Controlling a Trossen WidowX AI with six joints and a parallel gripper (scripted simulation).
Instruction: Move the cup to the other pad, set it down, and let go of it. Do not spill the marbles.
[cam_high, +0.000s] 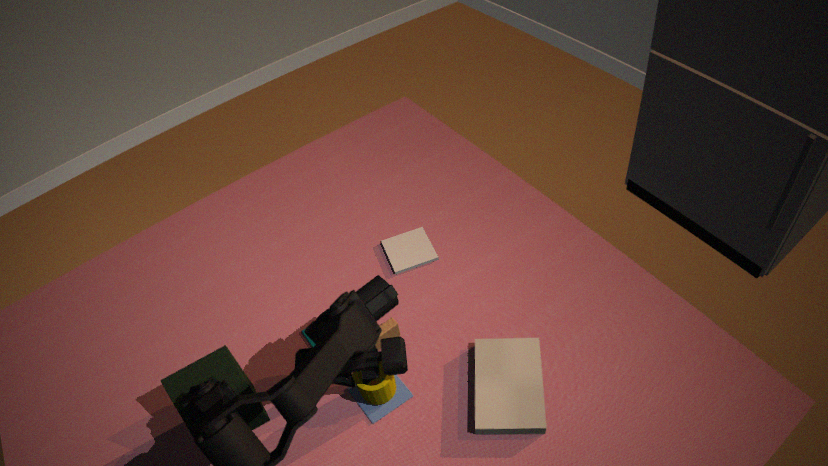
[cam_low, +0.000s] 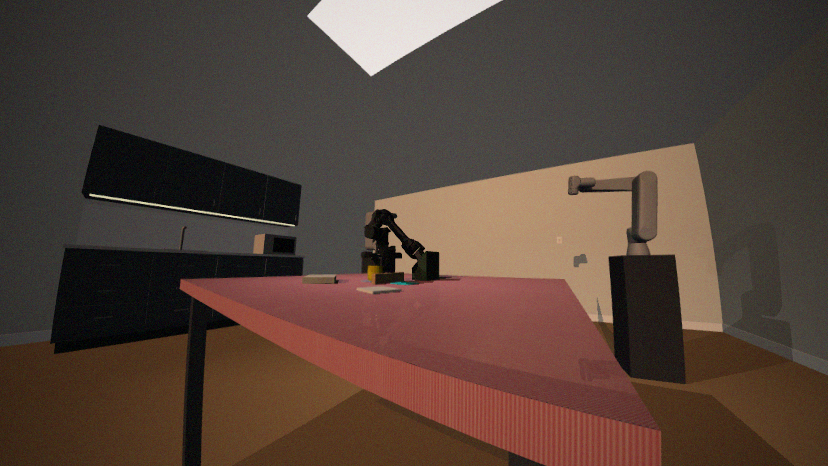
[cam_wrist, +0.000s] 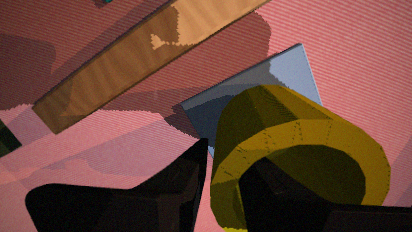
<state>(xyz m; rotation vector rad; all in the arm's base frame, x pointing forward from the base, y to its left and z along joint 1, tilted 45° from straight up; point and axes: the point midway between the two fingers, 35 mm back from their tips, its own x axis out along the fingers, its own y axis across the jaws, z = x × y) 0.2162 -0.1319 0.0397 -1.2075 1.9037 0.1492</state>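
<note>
Right now the green marble is 40 mm ahead of my gripper tip, 20 mm to the right of it and 20 mm below it. Also, from my gripper tip: wooden bar 60 mm to the left, 30 mm ahead, 20 mm below; then grey-blue pad 40 mm below, 20 mm to the right, 20 mm ahead; then yellow cup 20 mm to the right, 20 mm ahead.
</note>
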